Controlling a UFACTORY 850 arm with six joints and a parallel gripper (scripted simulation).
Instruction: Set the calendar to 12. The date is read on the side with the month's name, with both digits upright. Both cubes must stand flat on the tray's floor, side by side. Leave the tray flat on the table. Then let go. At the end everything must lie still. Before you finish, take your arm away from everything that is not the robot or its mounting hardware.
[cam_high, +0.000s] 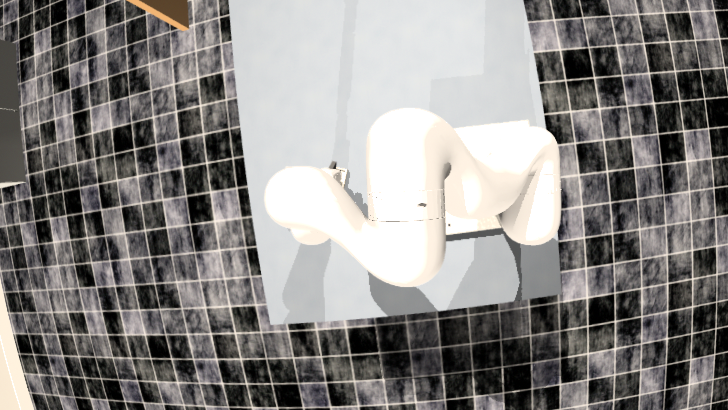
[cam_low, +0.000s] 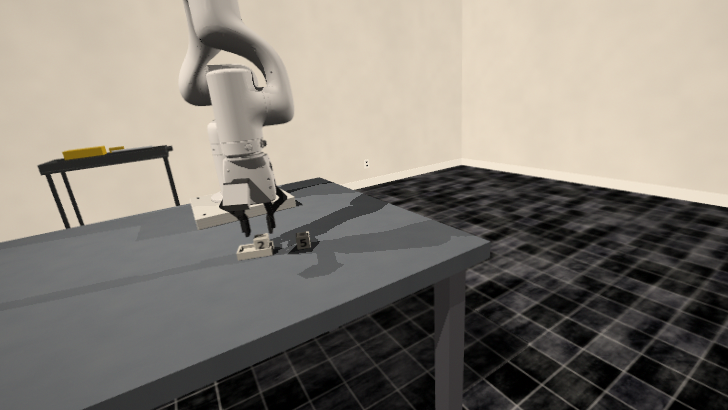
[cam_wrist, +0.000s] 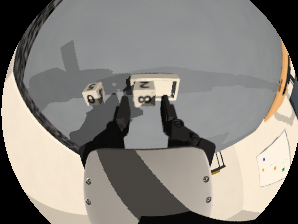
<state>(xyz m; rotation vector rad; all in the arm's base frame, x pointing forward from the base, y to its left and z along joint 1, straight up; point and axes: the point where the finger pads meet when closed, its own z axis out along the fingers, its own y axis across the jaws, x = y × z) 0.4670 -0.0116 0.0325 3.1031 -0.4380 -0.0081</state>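
The calendar tray is 2 cm to the right of my hand and 6 cm below it.
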